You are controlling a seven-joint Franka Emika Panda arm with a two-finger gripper.
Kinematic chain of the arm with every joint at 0, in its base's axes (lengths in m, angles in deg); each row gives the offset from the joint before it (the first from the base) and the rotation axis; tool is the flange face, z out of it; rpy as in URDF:
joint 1: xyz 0 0 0.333 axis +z
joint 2: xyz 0 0 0 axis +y
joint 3: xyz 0 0 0.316 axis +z
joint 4: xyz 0.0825 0 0 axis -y
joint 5: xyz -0.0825 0 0.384 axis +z
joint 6: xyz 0 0 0 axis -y
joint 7: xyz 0.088 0 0 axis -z
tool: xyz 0 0 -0.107 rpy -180 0 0
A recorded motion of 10 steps. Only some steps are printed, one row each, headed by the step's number.
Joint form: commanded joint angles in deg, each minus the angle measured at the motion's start. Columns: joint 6, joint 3, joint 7, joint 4, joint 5, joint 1, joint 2.
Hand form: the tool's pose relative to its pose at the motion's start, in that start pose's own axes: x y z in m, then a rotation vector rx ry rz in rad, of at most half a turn. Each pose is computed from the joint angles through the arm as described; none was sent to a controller.
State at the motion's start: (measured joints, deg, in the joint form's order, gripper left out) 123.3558 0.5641 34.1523 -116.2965 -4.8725 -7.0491 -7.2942
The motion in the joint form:
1: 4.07 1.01 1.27 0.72 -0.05 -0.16 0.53
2: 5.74 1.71 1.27 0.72 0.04 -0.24 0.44
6: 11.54 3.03 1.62 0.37 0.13 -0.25 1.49
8: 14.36 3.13 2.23 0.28 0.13 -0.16 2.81
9: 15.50 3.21 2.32 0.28 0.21 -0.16 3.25
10: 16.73 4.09 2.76 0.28 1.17 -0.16 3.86
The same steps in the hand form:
1: 0.0047 -0.0132 -0.0075 0.0442 0.0612 0.0072
2: 0.0037 -0.0201 -0.0117 0.0648 0.0853 -0.0024
6: 0.0033 -0.0372 -0.0094 0.1179 0.1440 -0.0188
8: 0.0060 -0.0426 -0.0004 0.1366 0.1612 -0.0124
9: 0.0070 -0.0448 0.0020 0.1460 0.1697 -0.0114
10: 0.0035 -0.0539 0.0053 0.1682 0.1678 -0.0073

